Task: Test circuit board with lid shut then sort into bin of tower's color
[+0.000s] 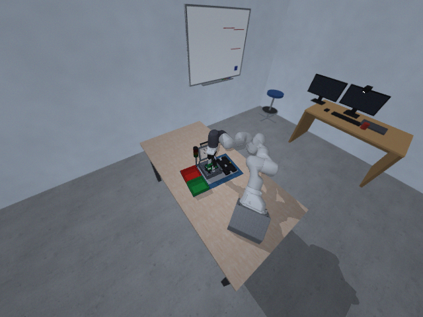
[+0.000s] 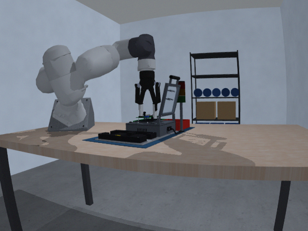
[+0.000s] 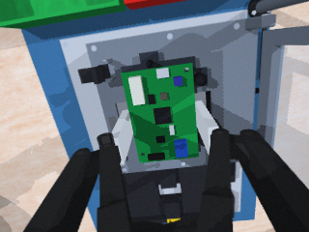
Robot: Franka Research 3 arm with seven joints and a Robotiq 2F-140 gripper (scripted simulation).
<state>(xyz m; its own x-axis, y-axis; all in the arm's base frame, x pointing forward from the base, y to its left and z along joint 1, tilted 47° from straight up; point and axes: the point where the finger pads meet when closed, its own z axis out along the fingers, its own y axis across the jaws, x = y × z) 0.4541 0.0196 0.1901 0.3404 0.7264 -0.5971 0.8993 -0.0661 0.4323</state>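
The green circuit board is 20 mm below my hand. Round my hand: tester plate: 40 mm below, 10 mm ahead; tester lid: 120 mm ahead, 80 mm above, 40 mm to the right; black latch hook: 80 mm to the left, 40 mm behind, 20 mm below.
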